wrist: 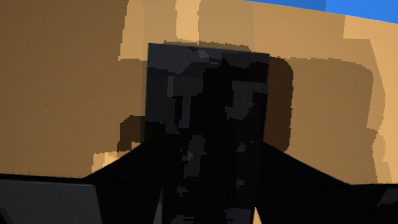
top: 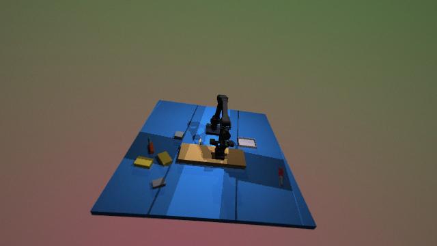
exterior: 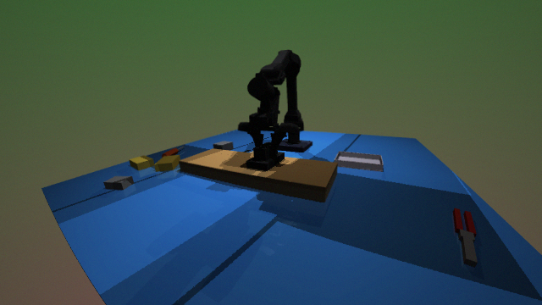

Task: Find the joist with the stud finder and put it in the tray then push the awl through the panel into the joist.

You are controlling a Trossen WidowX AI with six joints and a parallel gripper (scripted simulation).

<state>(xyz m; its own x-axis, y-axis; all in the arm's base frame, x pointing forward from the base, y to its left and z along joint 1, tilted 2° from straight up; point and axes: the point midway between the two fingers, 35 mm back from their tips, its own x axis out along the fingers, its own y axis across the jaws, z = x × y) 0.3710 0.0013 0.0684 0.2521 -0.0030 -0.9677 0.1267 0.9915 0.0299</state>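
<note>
The grey tray lies 29 cm to the left of my gripper tip, 18 cm behind it and 5 cm below it. Also, from my gripper tip: stud finder: 2 cm behind, 2 cm above; then grey block: 33 cm to the right, 25 cm behind, 5 cm below.
</note>
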